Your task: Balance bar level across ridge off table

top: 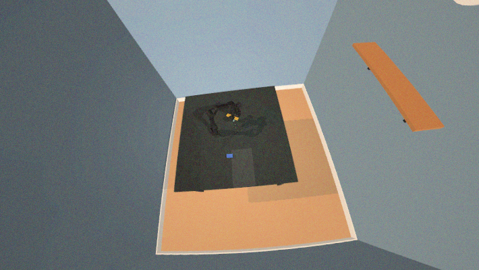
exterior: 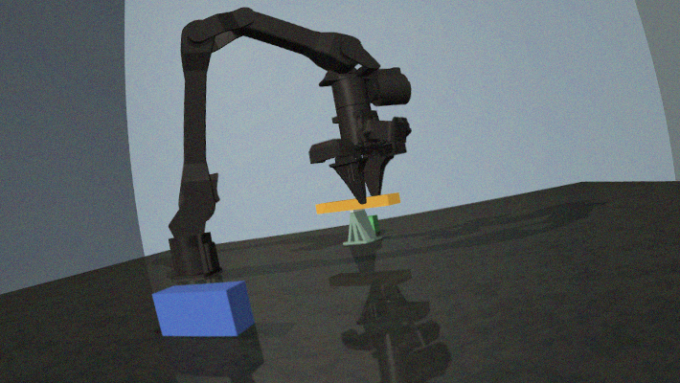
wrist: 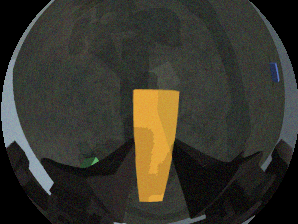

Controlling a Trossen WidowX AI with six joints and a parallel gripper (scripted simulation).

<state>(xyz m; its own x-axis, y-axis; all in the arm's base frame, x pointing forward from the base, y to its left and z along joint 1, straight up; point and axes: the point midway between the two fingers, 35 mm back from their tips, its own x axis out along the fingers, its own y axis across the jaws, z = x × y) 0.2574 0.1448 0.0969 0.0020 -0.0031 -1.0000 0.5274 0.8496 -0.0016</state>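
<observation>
Right now my gripper tip is 20 mm past the orange bar and 20 mm to the right of it. Round my gripper tip: blue block (90 mm behind, 460 mm to the right, 50 mm below); then small green block (30 mm behind, 150 mm to the left, 50 mm below).
</observation>
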